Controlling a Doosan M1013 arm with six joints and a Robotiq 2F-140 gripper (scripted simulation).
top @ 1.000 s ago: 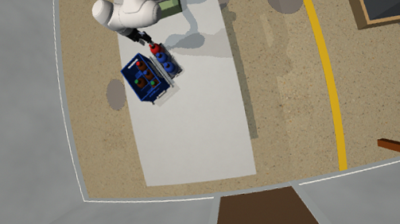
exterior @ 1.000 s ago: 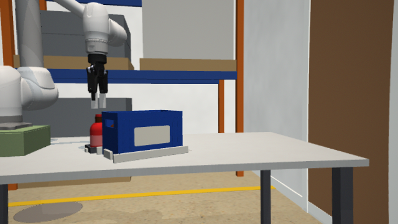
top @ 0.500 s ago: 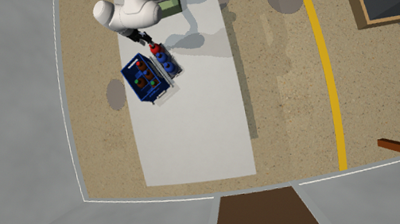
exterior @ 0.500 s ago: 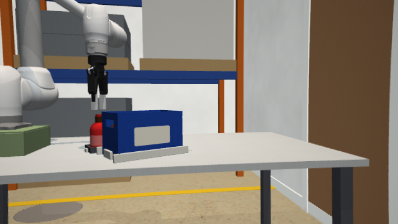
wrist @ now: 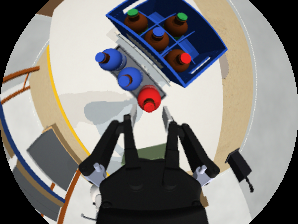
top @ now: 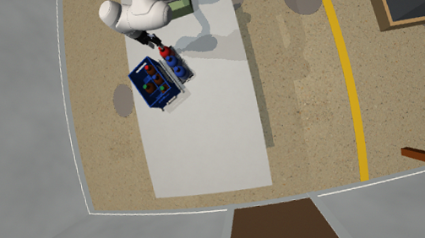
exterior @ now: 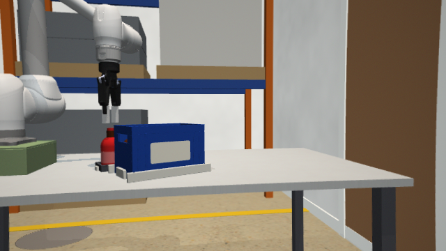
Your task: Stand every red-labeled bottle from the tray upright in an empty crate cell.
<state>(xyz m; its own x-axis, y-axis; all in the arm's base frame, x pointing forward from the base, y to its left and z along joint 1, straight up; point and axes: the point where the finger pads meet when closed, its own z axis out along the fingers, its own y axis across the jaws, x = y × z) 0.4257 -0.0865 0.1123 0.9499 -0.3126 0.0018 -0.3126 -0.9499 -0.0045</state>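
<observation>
Now: the red-labeled bottle 130 mm below my hand. Round my hand: blue crate 190 mm ahead, 130 mm below, 100 mm to the right.
</observation>
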